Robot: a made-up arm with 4 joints. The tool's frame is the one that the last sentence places. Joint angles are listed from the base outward.
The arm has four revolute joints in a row. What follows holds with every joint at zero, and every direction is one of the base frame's.
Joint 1 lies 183.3 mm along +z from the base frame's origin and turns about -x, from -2.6 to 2.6 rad.
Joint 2 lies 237.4 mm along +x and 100.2 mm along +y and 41.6 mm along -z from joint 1 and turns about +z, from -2.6 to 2.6 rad.
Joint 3 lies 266.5 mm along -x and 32.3 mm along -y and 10 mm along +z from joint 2 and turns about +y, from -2.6 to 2.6 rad.
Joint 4 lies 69.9 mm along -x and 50.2 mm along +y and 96 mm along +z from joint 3 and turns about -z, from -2.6 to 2.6 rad.
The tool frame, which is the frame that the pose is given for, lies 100.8 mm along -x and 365.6 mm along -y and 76.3 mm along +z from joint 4; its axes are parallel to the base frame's.
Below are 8 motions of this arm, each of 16 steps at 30 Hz.
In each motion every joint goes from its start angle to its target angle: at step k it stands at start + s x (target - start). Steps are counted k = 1, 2, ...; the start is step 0. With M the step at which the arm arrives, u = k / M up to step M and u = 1 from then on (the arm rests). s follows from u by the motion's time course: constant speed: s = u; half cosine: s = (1 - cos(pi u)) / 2; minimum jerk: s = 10 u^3 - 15 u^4 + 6 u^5.
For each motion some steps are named. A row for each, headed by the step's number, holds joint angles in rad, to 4 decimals.
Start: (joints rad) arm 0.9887 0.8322 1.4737 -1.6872
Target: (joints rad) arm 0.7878 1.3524 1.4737 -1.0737
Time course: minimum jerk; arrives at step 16
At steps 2, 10, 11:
2: 0.9855 0.8406 1.4737 -1.6774
10: 0.8431 1.2092 1.4737 -1.2425
11: 0.8240 1.2588 1.4737 -1.1841

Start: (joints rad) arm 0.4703 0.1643 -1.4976 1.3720
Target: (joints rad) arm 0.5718 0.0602 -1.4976 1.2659
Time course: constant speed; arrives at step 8
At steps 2, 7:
2: 0.4957 0.1383 -1.4976 1.3455
7: 0.5591 0.0732 -1.4976 1.2792

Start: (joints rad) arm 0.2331 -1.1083 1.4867 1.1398
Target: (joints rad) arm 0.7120 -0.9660 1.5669 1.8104
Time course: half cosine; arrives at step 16
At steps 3, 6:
3: 0.2735 -1.0963 1.4935 1.1963
6: 0.3809 -1.0644 1.5115 1.3468

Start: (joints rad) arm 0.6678 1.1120 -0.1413 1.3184
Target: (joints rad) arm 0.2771 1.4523 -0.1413 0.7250
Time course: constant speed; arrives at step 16
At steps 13, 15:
13: 0.3504 1.3885 -0.1413 0.8363
15: 0.3015 1.4310 -0.1413 0.7621

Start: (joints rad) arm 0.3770 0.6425 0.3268 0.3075
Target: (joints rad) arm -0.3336 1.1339 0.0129 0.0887
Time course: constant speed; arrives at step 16
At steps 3, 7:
3: 0.2438 0.7346 0.2679 0.2665
7: 0.0661 0.8575 0.1895 0.2118

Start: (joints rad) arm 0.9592 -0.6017 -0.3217 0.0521
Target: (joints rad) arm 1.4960 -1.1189 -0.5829 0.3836
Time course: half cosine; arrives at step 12
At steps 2, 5, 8, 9, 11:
2: 0.9952 -0.6363 -0.3392 0.0743
5: 1.1581 -0.7934 -0.4185 0.1750
8: 1.3618 -0.9896 -0.5176 0.3007
9: 1.4174 -1.0432 -0.5446 0.3351
11: 1.4869 -1.1101 -0.5784 0.3780

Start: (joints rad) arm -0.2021 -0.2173 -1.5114 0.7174
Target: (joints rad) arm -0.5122 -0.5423 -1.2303 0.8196
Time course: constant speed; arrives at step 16
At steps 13, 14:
13: -0.4541 -0.4814 -1.2830 0.8004
14: -0.4734 -0.5017 -1.2654 0.8068

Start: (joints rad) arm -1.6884 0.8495 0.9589 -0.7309
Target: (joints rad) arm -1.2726 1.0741 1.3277 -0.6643
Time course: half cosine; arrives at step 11
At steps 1, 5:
1: -1.6800 0.8540 0.9664 -0.7296
5: -1.5101 0.9458 1.1171 -0.7023

